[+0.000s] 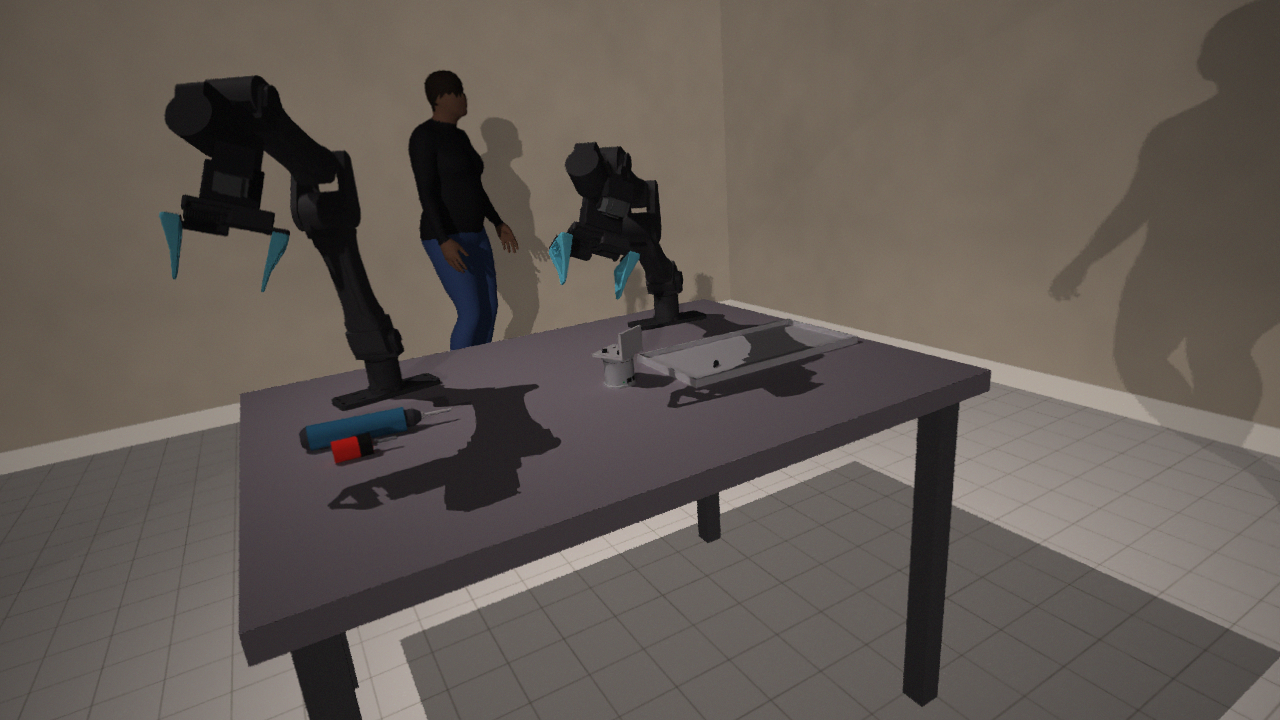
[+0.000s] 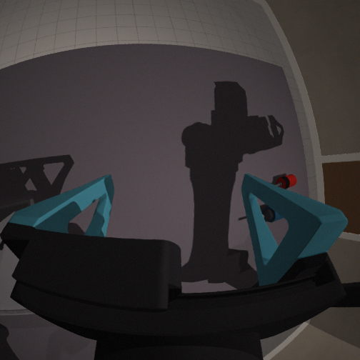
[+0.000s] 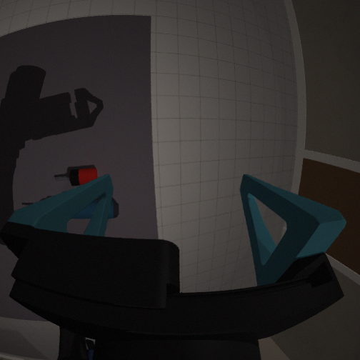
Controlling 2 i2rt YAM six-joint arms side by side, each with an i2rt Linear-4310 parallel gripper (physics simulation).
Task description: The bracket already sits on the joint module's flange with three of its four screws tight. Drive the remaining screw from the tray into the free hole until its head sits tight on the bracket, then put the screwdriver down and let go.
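Frame: origin at the left arm's base, x back, y right, z up, level; centimetres.
Seen in the pictures: left gripper, fingertip midpoint: (image 1: 591,290); right gripper, fingertip midpoint: (image 1: 219,285); left arm's base, origin of the base link: (image 1: 667,322); right arm's base, origin of the base link: (image 1: 387,393).
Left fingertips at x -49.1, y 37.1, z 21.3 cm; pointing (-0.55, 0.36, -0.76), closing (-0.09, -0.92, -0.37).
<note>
Offsets run from my left fingertips to a thing's top centre. "spot": to the spot under its first point. Level surfaces: height alone.
The grey joint module @(dx +12.1, dy -8.3, dz -14.9 cm) (image 1: 617,370) stands upright with the light bracket (image 1: 631,342) on top; its screws and free hole are too small to tell apart. The pale tray @(spot: dx +1.5, dy -18.9, dz -19.9 cm) (image 1: 694,380) lies to its right, with a small dark screw @(dx +8.8, dy -27.7, dz -19.8 cm) (image 1: 716,363) in it. A blue screwdriver @(dx +11.8, dy +35.7, dz -17.2 cm) (image 1: 358,428) (image 2: 271,214) (image 3: 111,207) and a short red one @(dx +4.7, dy +38.2, dz -17.9 cm) (image 1: 345,449) (image 2: 290,180) (image 3: 87,176) lie side by side at the left of the table. My left gripper (image 1: 590,277) (image 2: 177,181) is open and empty above the table's back, near the module. My right gripper (image 1: 219,282) (image 3: 176,181) is open and empty, high above the screwdrivers.
The table @(dz -21.3 cm) (image 1: 608,447) carries both arm bases at its back edge, the right arm's base (image 1: 384,391) close behind the blue screwdriver and the left arm's base (image 1: 666,317) behind the tray. A person (image 1: 456,188) stands behind the table. Arm shadows fall across the table top.
</note>
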